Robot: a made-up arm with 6 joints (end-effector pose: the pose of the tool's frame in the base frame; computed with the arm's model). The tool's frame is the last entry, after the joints. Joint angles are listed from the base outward.
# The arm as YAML. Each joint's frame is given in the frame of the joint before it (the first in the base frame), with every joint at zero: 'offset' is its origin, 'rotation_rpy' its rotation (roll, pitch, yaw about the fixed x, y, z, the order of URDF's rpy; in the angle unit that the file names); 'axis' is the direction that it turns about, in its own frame. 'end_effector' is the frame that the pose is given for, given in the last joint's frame.
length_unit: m
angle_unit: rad
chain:
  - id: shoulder
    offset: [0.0, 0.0, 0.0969]
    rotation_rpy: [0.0, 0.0, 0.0]
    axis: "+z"
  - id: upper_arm
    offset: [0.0, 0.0, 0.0]
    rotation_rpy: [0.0, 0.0, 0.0]
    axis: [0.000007, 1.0, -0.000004]
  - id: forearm
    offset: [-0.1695, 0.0, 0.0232]
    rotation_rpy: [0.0, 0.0, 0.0]
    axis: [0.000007, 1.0, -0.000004]
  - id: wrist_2
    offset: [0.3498, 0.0, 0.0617]
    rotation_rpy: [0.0, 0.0, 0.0]
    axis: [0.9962, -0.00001, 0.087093]
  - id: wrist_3
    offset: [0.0, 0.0, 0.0]
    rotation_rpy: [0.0, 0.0, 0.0]
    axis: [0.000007, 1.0, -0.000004]
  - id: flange
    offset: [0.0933, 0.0, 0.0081]
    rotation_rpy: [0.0, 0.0, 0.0]
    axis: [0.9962, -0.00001, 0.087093]
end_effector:
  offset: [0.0, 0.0, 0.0]
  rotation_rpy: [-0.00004, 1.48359, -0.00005]
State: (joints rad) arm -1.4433 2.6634 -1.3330 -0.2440 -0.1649 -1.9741
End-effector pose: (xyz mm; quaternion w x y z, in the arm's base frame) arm 47.9 -344.9 -253.4 0.0431 0.3695 -0.8971 0.2383
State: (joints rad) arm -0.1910 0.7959 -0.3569 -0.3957 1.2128 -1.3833
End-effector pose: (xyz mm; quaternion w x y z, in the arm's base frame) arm 232.9 -79.5 54.1 0.1284 0.6070 -0.7730 0.1323
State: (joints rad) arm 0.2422 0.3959 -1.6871 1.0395 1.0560 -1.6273
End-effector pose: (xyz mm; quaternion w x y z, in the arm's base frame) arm -75.9 53.7 574.2 0.8300 -0.5315 0.1341 -0.1025
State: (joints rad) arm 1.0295 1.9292 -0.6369 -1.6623 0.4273 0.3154
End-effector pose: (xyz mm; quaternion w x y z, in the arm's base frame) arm 172.5 211.8 -150.2 0.1615 -0.8739 0.3931 -0.2361
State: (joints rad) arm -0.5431 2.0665 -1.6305 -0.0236 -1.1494 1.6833
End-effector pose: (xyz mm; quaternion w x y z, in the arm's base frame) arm 437.1 -261.5 210.3 0.7804 0.3318 0.1765 0.4998
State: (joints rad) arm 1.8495 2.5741 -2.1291 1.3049 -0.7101 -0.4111
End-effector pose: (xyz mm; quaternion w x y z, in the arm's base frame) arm -100.2 564.1 63.7 0.3907 -0.1606 0.7258 0.5429
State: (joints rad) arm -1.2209 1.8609 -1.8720 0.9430 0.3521 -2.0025
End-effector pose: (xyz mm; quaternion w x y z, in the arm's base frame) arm 199.1 -469.3 308.0 0.3622 -0.0452 0.7434 -0.5604
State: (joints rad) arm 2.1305 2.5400 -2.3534 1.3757 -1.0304 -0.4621
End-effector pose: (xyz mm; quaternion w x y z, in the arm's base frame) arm -229.3 514.3 180.1 0.3898 -0.0659 0.6622 0.6366
